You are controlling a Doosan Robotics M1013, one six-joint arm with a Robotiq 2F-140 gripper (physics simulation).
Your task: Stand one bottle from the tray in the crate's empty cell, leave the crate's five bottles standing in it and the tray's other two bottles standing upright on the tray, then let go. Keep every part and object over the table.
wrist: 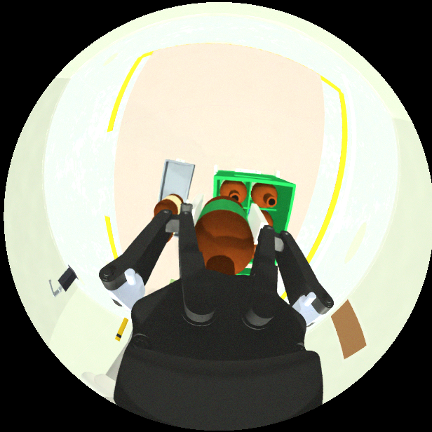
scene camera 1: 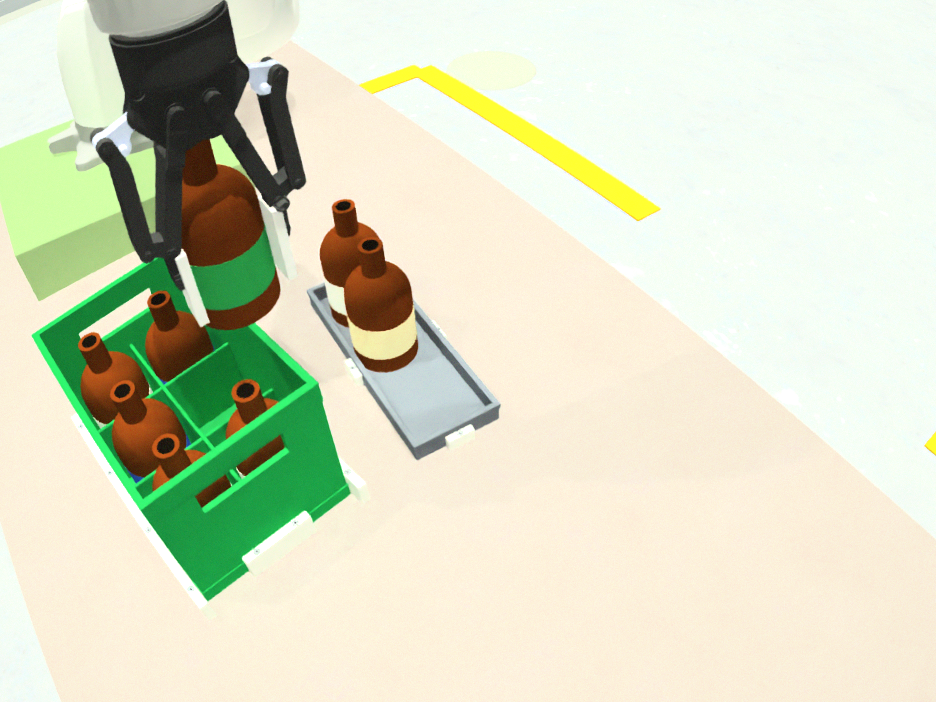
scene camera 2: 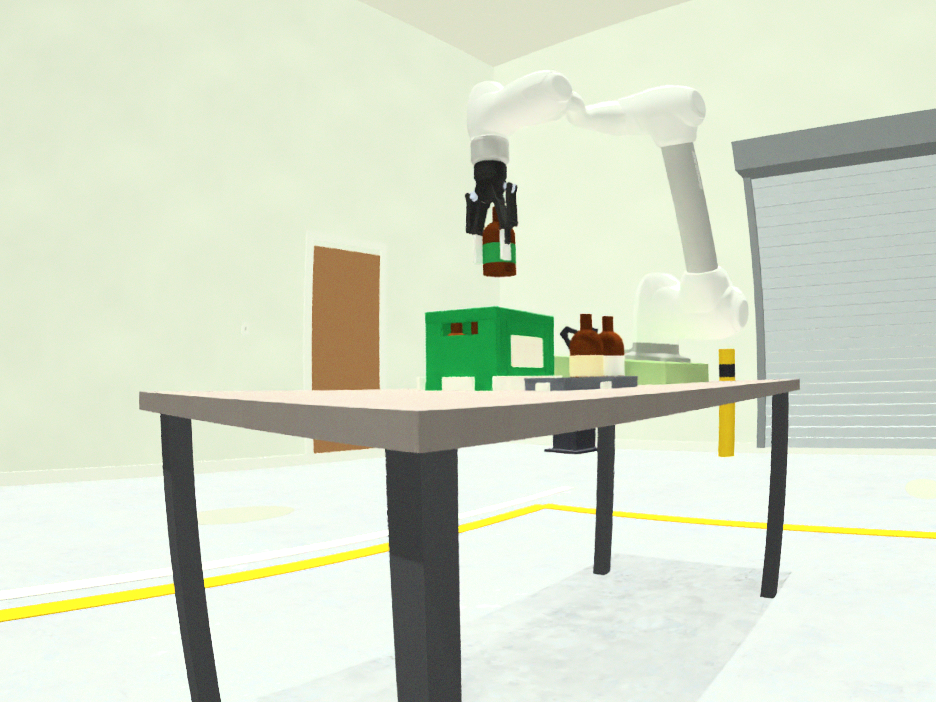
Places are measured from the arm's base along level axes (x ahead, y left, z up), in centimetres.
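Pixels of known places: gripper, fingertip midpoint: (scene camera 1: 242,291) (scene camera 2: 491,261); arm's base, origin of the base link: (scene camera 2: 655,361).
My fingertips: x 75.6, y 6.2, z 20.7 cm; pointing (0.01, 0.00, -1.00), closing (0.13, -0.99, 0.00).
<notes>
Ahead of a thing's pixels: the offset from my fingertips to its top centre. "spot": to the spot under its first point. Level surfaces: height alone.
My gripper (scene camera 1: 235,264) (scene camera 2: 492,247) (wrist: 225,206) is shut on a brown bottle with a green label @[dy -0.4, dx -2.6, dz +13.0 cm] (scene camera 1: 226,211) (scene camera 2: 498,269) (wrist: 225,235). The bottle hangs upright above the green crate @[dy -9.1, dx -8.3, dz -10.2 cm] (scene camera 1: 302,468) (scene camera 2: 461,358) (wrist: 288,200), with a gap over its rim in scene camera 2. Several brown bottles stand in the crate. The empty cell @[spot: dy -5.8, dx -13.6, dz -21.8 cm] (scene camera 1: 207,385) is in the middle of the tray-side row; the held bottle hides it in the wrist view. On the grey tray @[dy +15.6, dx -11.9, dz -25.2 cm] (scene camera 1: 430,400) (scene camera 2: 582,382) (wrist: 176,175) stand a cream-labelled bottle @[dy +15.0, dx -13.4, dz -11.8 cm] (scene camera 1: 381,340) (scene camera 2: 585,343) and a white-labelled bottle @[dy +15.1, dx -21.2, dz -11.8 cm] (scene camera 1: 336,256) (scene camera 2: 610,347), both upright.
The table @[dz -27.8 cm] (scene camera 1: 604,528) (scene camera 2: 302,402) carries everything. White cleats @[spot: dy -5.3, dx +6.0, dz -24.8 cm] (scene camera 1: 278,541) sit against the crate's foot, and small ones touch the tray. A light green block (scene camera 1: 75,234) (scene camera 2: 669,371) under the arm's base stands behind the crate.
</notes>
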